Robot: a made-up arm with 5 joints. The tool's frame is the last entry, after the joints. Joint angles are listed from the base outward.
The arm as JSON. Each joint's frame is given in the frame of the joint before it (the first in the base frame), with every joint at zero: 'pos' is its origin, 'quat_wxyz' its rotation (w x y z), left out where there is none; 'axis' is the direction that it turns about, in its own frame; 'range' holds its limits. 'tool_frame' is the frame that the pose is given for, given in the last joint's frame.
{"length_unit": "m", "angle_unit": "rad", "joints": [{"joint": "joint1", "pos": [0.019, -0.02, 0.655], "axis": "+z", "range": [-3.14, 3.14]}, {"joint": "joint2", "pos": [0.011, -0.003, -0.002], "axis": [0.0, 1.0, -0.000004], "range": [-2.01, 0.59]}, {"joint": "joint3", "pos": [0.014, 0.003, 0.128], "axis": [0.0, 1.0, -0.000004], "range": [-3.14, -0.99]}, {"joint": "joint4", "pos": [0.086, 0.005, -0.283], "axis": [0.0, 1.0, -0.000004], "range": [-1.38, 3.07]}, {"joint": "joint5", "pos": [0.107, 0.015, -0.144], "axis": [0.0, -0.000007, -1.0], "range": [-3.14, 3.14]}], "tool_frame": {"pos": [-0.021, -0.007, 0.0], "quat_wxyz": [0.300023, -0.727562, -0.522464, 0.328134]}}
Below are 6 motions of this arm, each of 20 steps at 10 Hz.
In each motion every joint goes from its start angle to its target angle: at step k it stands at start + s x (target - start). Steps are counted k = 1, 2, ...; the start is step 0. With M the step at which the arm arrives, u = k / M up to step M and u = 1 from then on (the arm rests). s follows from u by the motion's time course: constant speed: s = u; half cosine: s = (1 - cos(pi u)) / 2; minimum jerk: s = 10 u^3 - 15 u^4 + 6 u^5.
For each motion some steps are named. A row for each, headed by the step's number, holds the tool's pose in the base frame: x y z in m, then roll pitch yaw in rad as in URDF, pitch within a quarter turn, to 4 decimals.
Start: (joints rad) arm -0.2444 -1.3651 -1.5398 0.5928 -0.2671
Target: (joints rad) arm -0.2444 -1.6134 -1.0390 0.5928 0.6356
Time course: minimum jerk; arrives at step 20
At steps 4, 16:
4: -0.0524 0.0068 1.1480 1.7645 -0.1311 1.2222
16: 0.0449 0.0000 1.0989 1.9235 -0.7972 1.6269

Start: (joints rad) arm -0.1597 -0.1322 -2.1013 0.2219 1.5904
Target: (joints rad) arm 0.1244 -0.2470 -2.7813 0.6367 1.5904
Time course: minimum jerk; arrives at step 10
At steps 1, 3, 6, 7, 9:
1: 0.2855 -0.0206 1.1773 0.2129 -1.1954 -2.5204
3: 0.2431 -0.0041 1.2009 0.3144 -1.1517 -2.5701
6: 0.0818 0.0233 1.2457 0.5411 -0.9861 -2.6221
7: 0.0314 0.0222 1.2482 0.5871 -0.9337 -2.6160
9: -0.0186 0.0168 1.2455 0.6269 -0.8804 -2.6035

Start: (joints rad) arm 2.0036 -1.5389 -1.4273 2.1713 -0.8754
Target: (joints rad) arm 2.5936 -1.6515 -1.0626 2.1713 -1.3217
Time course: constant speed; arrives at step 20
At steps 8, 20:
8: -0.0096 0.0190 0.9161 -2.8046 0.6222 -1.8947
20: -0.0557 0.0280 0.8826 -2.5382 0.6300 -1.1647

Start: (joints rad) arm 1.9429 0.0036 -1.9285 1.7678 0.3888
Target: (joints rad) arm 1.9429 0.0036 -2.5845 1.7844 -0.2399
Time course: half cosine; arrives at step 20
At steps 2, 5, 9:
2: -0.1340 0.3138 0.8362 -2.3714 0.0634 2.8798
5: -0.1303 0.3090 0.8631 -2.4450 0.0328 2.9513
9: -0.1194 0.2915 0.9215 -2.6271 0.0023 3.1120

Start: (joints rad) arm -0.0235 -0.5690 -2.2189 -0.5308 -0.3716
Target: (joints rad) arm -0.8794 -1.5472 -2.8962 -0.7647 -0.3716
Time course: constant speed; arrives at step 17
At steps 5, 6, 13, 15, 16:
5: -0.3284 0.0842 1.0633 0.1659 -0.2071 1.3126
6: -0.3559 0.1127 1.0265 0.0525 -0.2039 1.2854
13: -0.3862 0.3139 0.7066 -0.7315 -0.1168 1.0650
15: -0.3469 0.3492 0.6087 -0.9511 -0.0763 0.9855
16: -0.3214 0.3601 0.5610 -1.0603 -0.0545 0.9423

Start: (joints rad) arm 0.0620 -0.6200 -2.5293 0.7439 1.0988
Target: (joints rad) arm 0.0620 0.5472 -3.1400 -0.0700 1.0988
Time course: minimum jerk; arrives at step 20
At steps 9, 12, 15, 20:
9: 0.0120 0.0152 1.2467 1.0986 -0.7749 2.8868
12: 0.0860 0.0198 1.2419 1.0695 -0.7073 2.9064
15: 0.1408 0.0232 1.2240 1.0492 -0.6545 2.9192
20: 0.1657 0.0247 1.2112 1.0399 -0.6289 2.9248

